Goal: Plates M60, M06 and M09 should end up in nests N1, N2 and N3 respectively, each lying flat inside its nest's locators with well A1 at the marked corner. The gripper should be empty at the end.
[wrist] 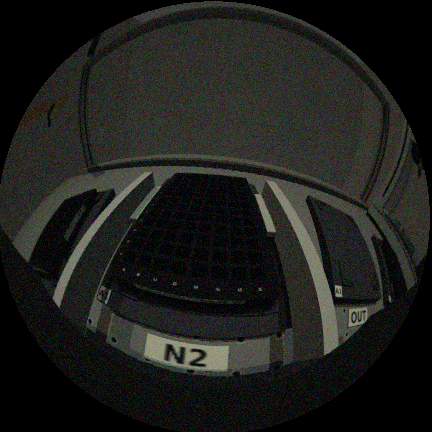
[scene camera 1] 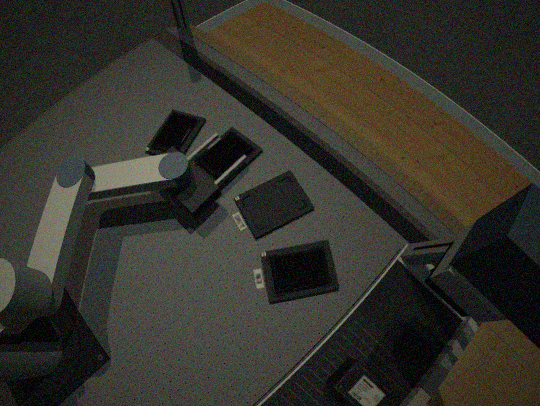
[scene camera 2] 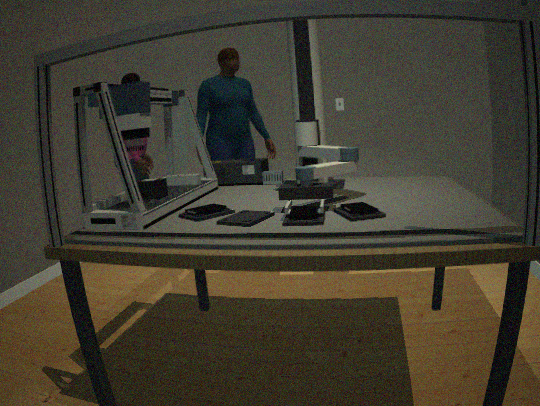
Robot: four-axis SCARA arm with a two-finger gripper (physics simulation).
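My gripper [scene camera 1: 230,146] [scene camera 2: 304,207] [wrist: 206,183] is shut on a dark well plate [scene camera 1: 224,155] [scene camera 2: 304,214] [wrist: 200,240], with a finger along each side. The plate is level and low over nest N2 [scene camera 1: 256,149] [wrist: 195,320], lined up with its outline. I cannot tell whether it rests fully inside the locators. Its row letters run along the near edge, with the A end toward the nest's A1 mark [wrist: 103,294]. No plate name is readable. Another dark plate [scene camera 1: 172,131] [scene camera 2: 359,210] sits in the nest beside N2, on the wrist view's left.
The flat OUT nest [scene camera 1: 274,205] [scene camera 2: 245,218] [wrist: 350,250] lies on N2's other side. Beyond it, a nest [scene camera 1: 266,287] holds a dark plate [scene camera 1: 300,272] [scene camera 2: 205,210]. A framed machine [scene camera 2: 172,200] stands past that. A low barrier runs along the table edge beyond the nests.
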